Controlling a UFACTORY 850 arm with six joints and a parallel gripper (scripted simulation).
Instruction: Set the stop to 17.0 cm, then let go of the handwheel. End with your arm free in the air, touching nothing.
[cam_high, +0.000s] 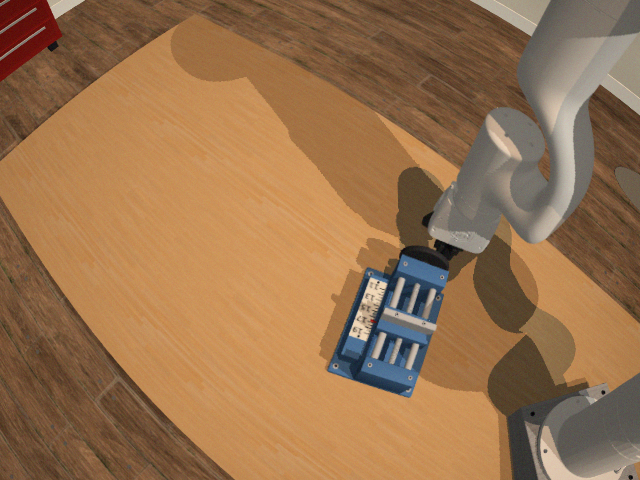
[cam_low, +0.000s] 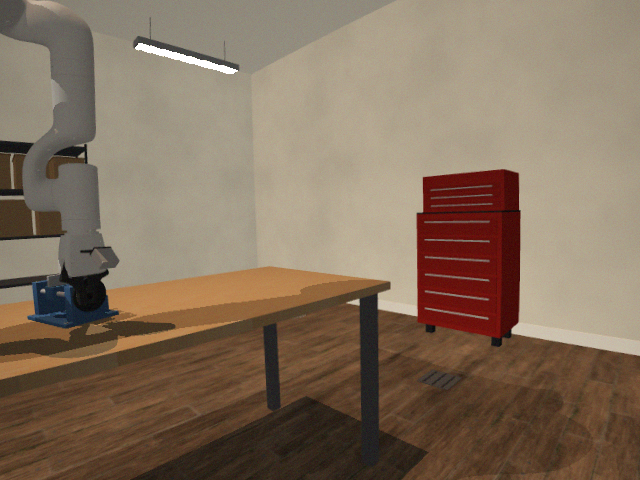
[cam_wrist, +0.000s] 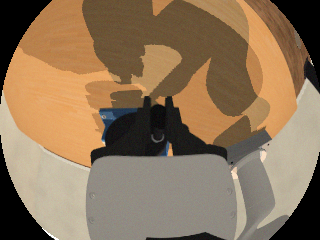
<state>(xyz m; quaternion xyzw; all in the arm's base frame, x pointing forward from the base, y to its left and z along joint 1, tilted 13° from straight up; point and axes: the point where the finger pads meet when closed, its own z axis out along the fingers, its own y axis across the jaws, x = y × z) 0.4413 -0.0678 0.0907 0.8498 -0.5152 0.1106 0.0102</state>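
The black handwheel lies 2 cm to the left of my hand. Also, from my hand: grey stop bar: 16 cm to the left, 3 cm behind, 1 cm above.
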